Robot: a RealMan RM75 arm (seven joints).
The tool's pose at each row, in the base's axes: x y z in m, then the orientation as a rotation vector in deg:
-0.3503 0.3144 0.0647 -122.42 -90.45 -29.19
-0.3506 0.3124 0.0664 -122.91 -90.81 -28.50
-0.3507 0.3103 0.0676 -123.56 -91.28 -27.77
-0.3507 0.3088 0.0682 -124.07 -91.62 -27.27
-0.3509 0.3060 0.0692 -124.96 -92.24 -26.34
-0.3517 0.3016 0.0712 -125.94 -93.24 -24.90
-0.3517 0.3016 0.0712 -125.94 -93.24 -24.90
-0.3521 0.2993 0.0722 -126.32 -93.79 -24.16
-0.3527 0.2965 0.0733 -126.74 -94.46 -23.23
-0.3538 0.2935 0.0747 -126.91 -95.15 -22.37
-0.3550 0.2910 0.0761 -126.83 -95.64 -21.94
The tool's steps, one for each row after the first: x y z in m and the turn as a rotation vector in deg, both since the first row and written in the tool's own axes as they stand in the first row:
-0.0008 0.0000 -0.0025 -0.06 -0.74 0.03
-0.0019 0.0003 -0.0047 -0.24 -1.62 0.05
-0.0027 0.0006 -0.0060 -0.41 -2.27 0.06
-0.0045 0.0010 -0.0084 -0.70 -3.44 0.08
-0.0072 0.0011 -0.0125 -0.90 -5.06 -0.03
-0.0072 0.0011 -0.0125 -0.90 -5.06 -0.03
-0.0086 0.0012 -0.0146 -0.94 -5.84 -0.15
-0.0104 0.0012 -0.0170 -0.94 -6.79 -0.30
-0.0124 0.0008 -0.0199 -0.82 -7.58 -0.54
-0.0140 0.0001 -0.0225 -0.69 -7.96 -0.80

